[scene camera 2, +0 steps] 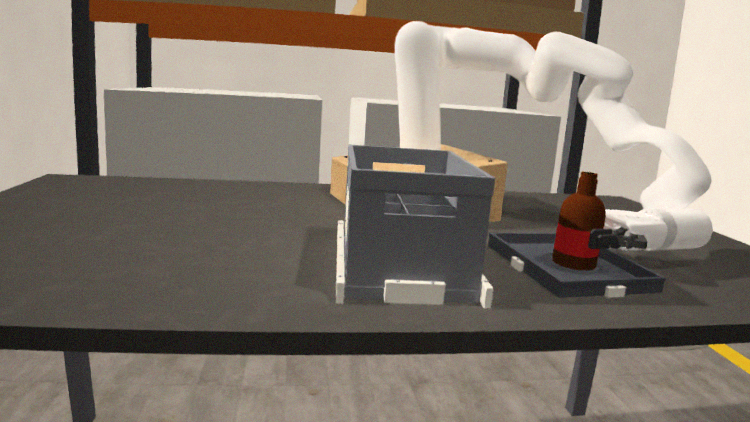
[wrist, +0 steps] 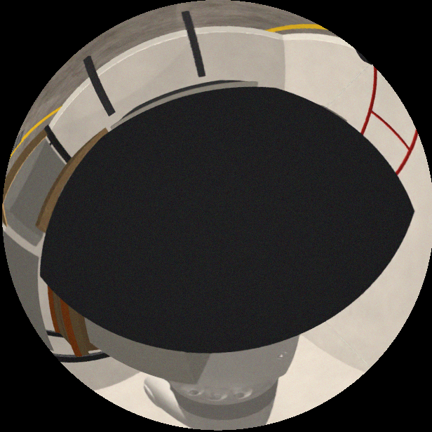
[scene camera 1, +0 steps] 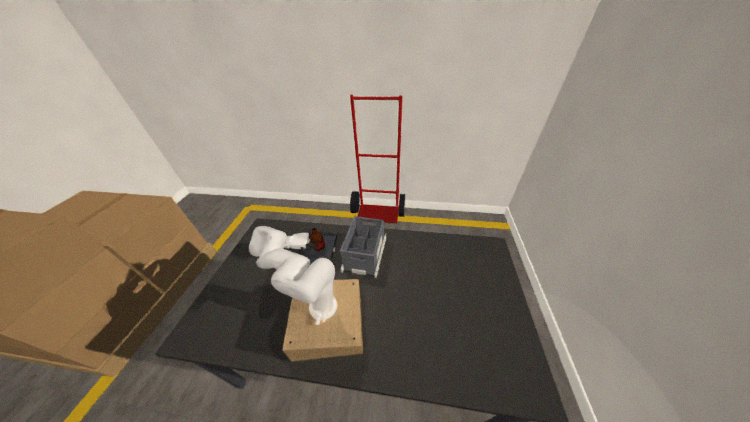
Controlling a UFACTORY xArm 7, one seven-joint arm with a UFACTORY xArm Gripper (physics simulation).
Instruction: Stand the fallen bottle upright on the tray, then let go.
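Seen in the pictures: gripper, between the fingertips: (scene camera 2: pixel 574 231) (scene camera 1: pixel 319 240); arm's base, origin of its link: (scene camera 1: pixel 323 306).
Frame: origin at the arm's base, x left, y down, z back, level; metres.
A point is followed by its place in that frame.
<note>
The brown bottle (scene camera 1: pixel 317 239) {x 0.085, y 0.003, z -0.420 m} (scene camera 2: pixel 581 230) {x 0.076, y 0.036, z -0.480 m} with a red label is near upright over the tray (scene camera 1: pixel 330 242) {x 0.032, y 0.111, z -0.486 m} (scene camera 2: pixel 576 287) {x 0.021, y 0.102, z -0.550 m}, neck up. In the second scene view its neck leans slightly to the right. Its base is inside the tray's rim, low at the tray floor; whether it rests fully flat cannot be told. My gripper (scene camera 2: pixel 596 238) reaches in level from the right in that view and is shut on the bottle at the red label; one black finger shows in front, the other is hidden behind the bottle. In the wrist view a large dark surface hides the bottle and fingers.
A grey crate (scene camera 1: pixel 359 262) {x -0.164, y 0.020, z -0.249 m} (scene camera 2: pixel 414 246) {x -0.230, y 0.040, z -0.514 m} with dividers stands beside the tray, white brackets around its foot. The arm's wooden base block (scene camera 1: pixel 335 343) {x -0.068, y 0.008, z 0.158 m} (scene camera 2: pixel 498 183) {x 0.134, y 0.029, z -0.135 m} is behind the crate in the second scene view. A red hand truck (scene camera 1: pixel 377 155) stands beyond the table.
</note>
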